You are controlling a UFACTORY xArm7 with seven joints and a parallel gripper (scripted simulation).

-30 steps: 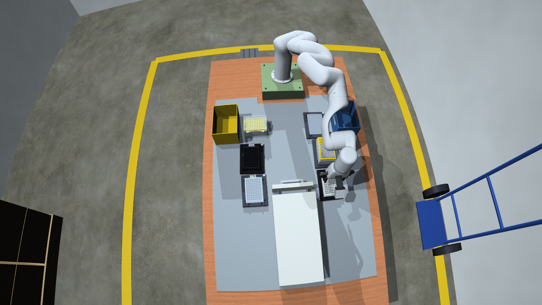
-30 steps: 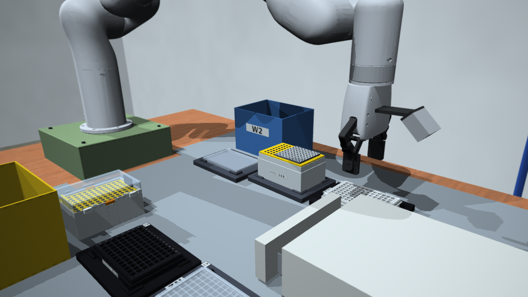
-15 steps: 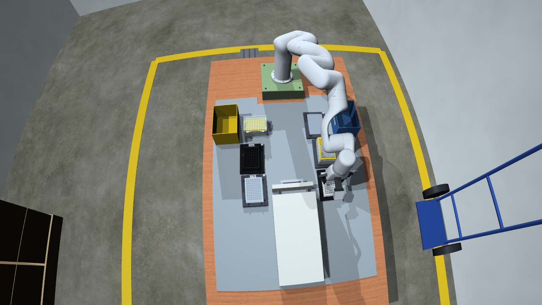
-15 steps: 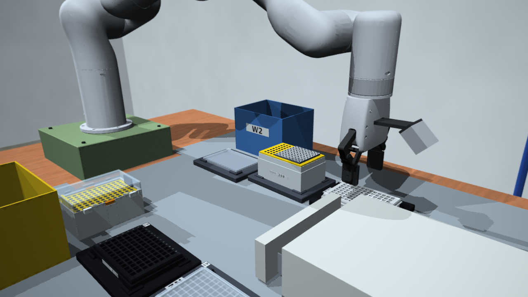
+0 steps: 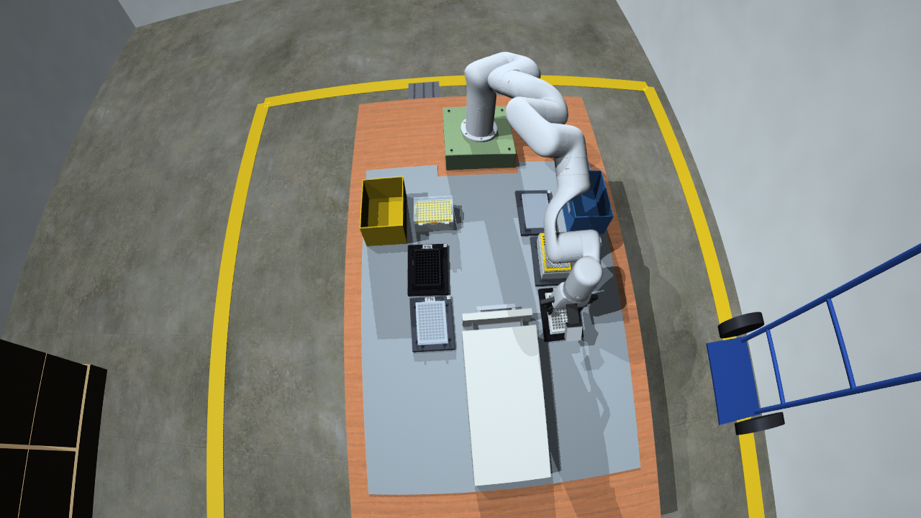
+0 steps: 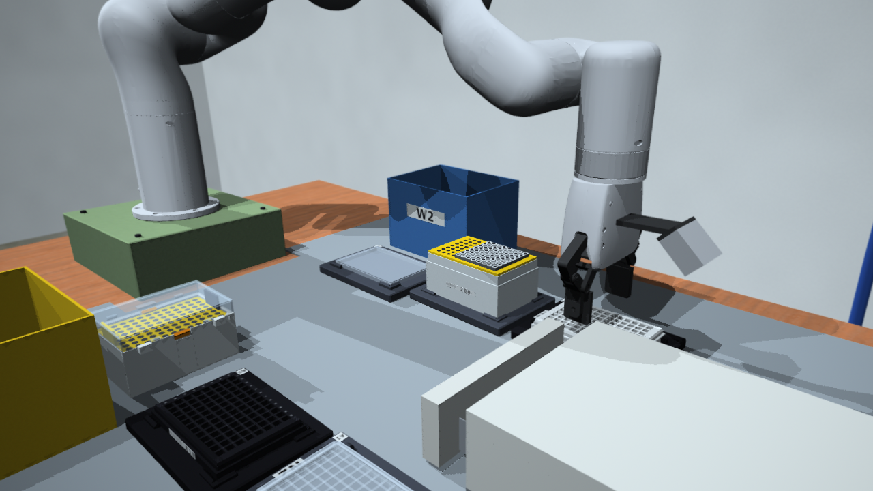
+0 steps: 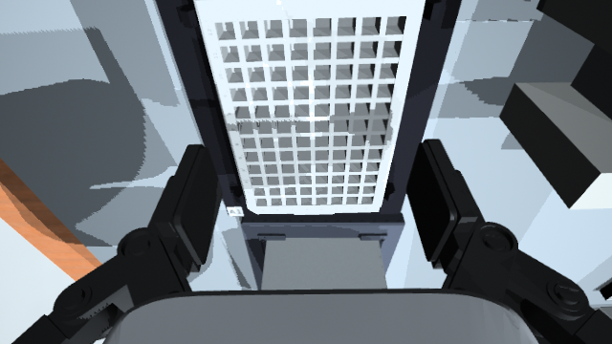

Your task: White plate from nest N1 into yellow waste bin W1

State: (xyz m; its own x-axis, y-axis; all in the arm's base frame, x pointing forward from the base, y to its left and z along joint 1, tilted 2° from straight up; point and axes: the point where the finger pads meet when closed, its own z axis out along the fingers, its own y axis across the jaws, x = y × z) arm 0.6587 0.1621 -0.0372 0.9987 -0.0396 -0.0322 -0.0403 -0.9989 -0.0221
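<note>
My gripper is now 4 cm above the white plate. From my hand the other things lie so: tip box: 18 cm behind; black nest N1: 5 cm below; drawer: 20 cm to the right, 12 cm ahead, 3 cm below.
</note>
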